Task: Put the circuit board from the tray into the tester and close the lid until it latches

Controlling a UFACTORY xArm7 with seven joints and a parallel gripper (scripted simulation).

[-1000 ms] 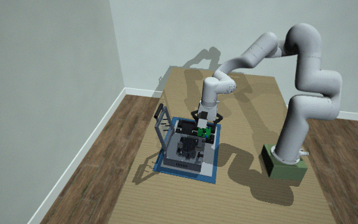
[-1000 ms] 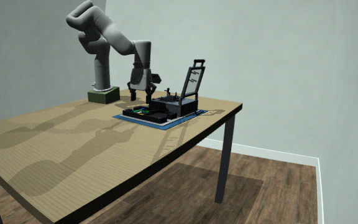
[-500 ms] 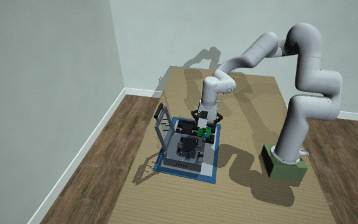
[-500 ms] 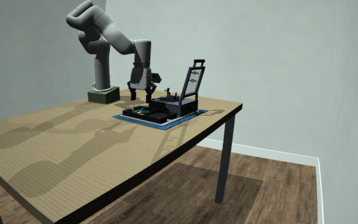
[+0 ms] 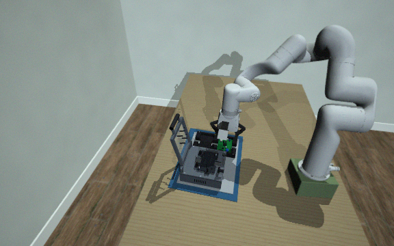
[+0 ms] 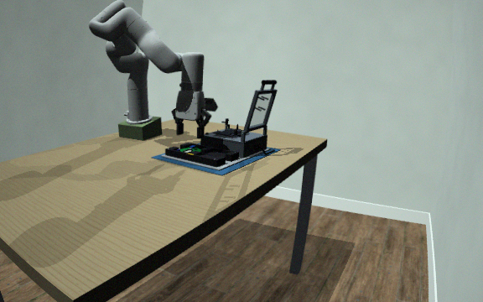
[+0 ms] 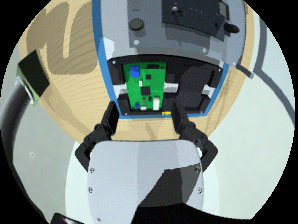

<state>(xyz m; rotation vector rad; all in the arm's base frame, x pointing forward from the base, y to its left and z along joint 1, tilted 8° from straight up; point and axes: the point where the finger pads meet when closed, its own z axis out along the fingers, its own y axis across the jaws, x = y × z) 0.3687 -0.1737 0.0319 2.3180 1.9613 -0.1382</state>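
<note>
My gripper is now 60 mm above the green circuit board. Round my hand: lid (210 mm ahead, 140 mm to the left, 100 mm above); tester plate (160 mm to the left, 90 mm ahead, 10 mm below).
</note>
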